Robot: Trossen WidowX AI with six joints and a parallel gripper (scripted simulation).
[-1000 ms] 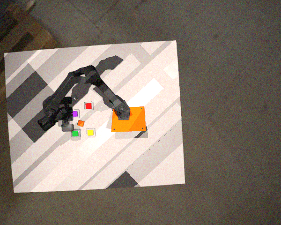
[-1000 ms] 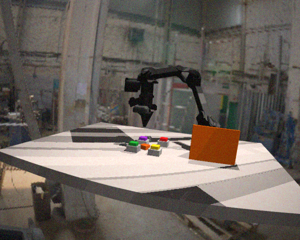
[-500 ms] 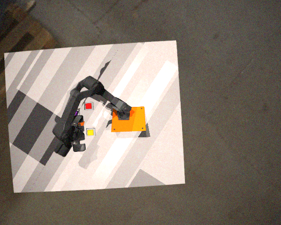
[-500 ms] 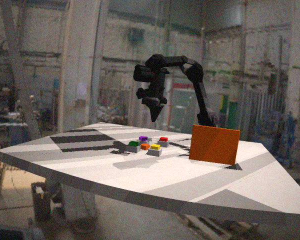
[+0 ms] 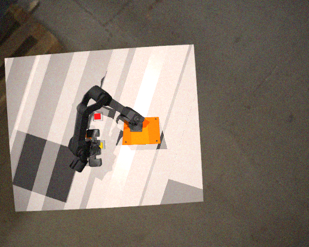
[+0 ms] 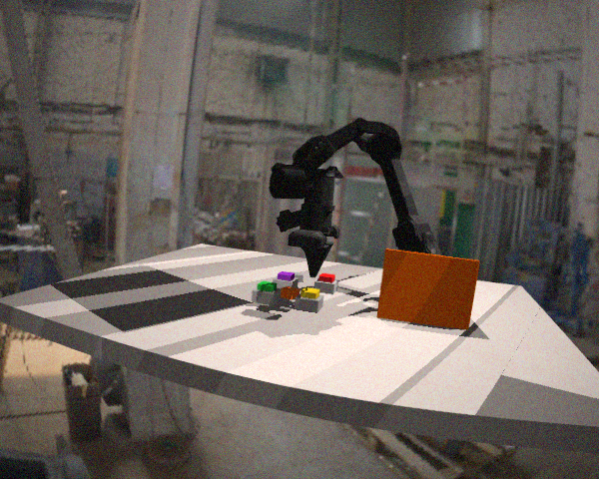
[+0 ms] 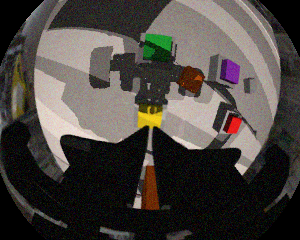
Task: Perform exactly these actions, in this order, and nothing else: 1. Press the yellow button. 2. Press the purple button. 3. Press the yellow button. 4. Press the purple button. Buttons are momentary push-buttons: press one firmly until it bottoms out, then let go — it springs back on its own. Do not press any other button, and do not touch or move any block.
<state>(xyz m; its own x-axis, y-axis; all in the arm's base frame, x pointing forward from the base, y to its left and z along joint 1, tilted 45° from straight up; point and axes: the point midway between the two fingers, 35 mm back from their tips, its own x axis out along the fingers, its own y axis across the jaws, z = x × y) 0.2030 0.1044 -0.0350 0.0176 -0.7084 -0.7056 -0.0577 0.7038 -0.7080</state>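
Now: gripper tip 3 cm above the yellow button. Round my gripper tip: green button: 10 cm ahead, 1 cm to the left, 3 cm below; then purple button: 10 cm ahead, 11 cm to the right, 3 cm below; then small orange block: 7 cm ahead, 5 cm to the right, 6 cm below.
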